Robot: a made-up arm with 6 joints.
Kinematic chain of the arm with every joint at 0, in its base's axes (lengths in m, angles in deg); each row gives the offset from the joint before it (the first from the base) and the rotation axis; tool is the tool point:
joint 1: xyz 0 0 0.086 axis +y
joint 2: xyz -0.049 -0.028 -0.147 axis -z
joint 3: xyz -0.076 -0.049 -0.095 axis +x
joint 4: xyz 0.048 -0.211 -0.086 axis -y
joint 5: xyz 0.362 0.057 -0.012 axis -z
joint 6: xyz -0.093 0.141 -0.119 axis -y
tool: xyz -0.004 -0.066 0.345
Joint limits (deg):
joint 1: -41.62..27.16
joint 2: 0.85..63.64
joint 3: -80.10..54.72
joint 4: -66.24..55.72
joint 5: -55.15..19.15
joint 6: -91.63..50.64
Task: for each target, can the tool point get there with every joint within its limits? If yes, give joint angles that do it. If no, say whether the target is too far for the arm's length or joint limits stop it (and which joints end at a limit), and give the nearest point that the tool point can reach.
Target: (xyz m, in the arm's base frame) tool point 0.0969 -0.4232 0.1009
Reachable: yes | joints 18.83 31.27 23.87 44.91 1.28 -56.47
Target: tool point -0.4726 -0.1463 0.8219
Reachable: no: joint limits stop it (at a limit: joint 1, joint 2, joint 4, joint 5, joint 6) | nearest point -0.2978 -0.1336 0.3035 | short by 0.547 m
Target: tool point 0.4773 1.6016 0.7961
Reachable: no: too far | nearest point 0.2460 0.2820 0.2759 | short by 1.437 m
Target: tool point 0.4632 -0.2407 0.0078
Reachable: yes | joints -29.14 21.81 11.05 -5.30 -27.49 -53.10
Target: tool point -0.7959 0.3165 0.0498
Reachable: no: joint limits stop it (at a limit: joint 1, joint 2, joint 4) | nearest point -0.4953 -0.0741 -0.0542 | short by 0.504 m
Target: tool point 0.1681 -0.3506 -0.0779
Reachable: yes | joints -14.04 37.77 19.35 -6.31 -23.77 -18.26
